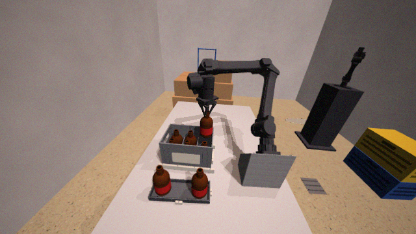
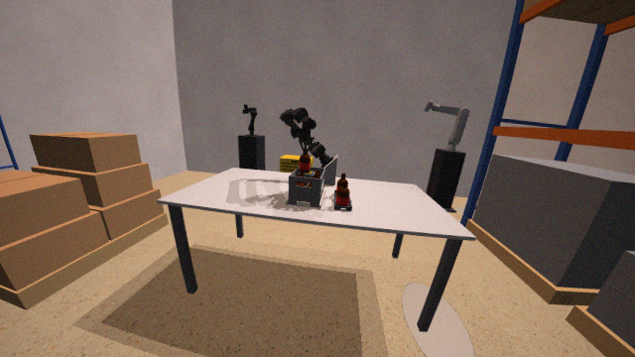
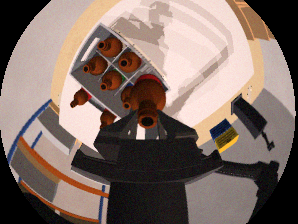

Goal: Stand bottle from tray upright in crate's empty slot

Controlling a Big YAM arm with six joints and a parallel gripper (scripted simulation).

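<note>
My gripper is now 60 mm above the brown bottle. From my hand the other things lie so: grey crate 90 mm ahead, 50 mm to the left, 210 mm below; then dark tray 80 mm ahead, 270 mm to the left, 280 mm below.
</note>
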